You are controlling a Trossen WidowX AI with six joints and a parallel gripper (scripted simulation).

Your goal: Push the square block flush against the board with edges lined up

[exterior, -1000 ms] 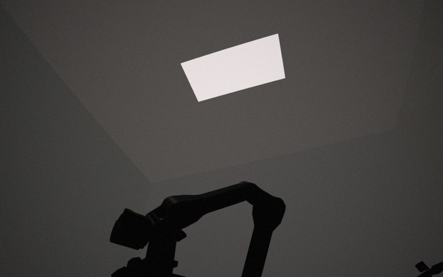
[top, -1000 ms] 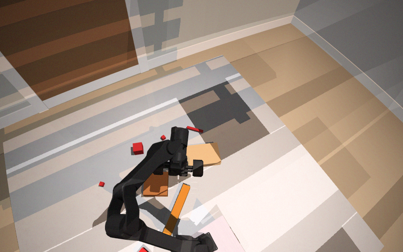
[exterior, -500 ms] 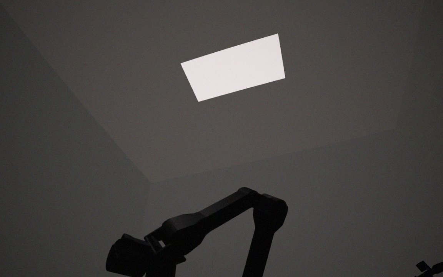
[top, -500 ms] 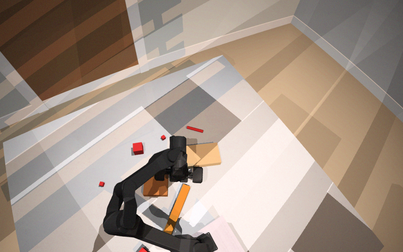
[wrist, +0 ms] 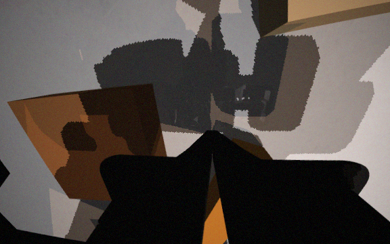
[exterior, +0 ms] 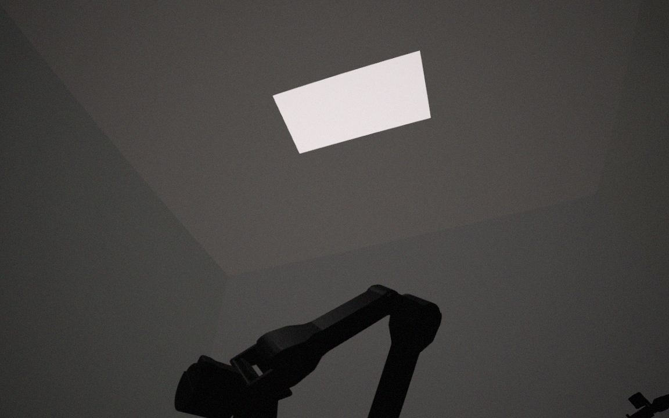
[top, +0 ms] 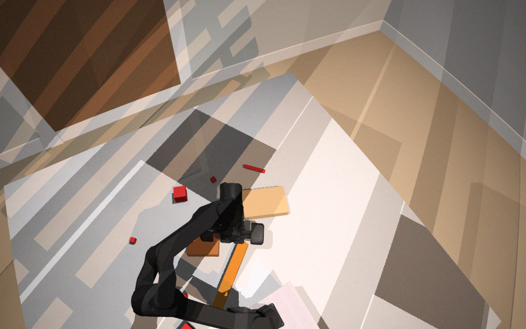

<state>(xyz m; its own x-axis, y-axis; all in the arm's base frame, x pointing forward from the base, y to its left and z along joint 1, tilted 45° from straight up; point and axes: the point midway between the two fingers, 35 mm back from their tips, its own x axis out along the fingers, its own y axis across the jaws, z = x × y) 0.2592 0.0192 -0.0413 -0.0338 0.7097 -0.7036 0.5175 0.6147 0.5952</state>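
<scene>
The square orange block is 9 cm to the left of my gripper tip, 4 cm ahead of it and 1 cm above it. Round my gripper tip: long orange bar: 10 cm behind, 6 cm to the left, 1 cm above; thin red bar: 20 cm ahead, 19 cm to the right; tan board: 15 cm to the right, 7 cm ahead, 1 cm above.
</scene>
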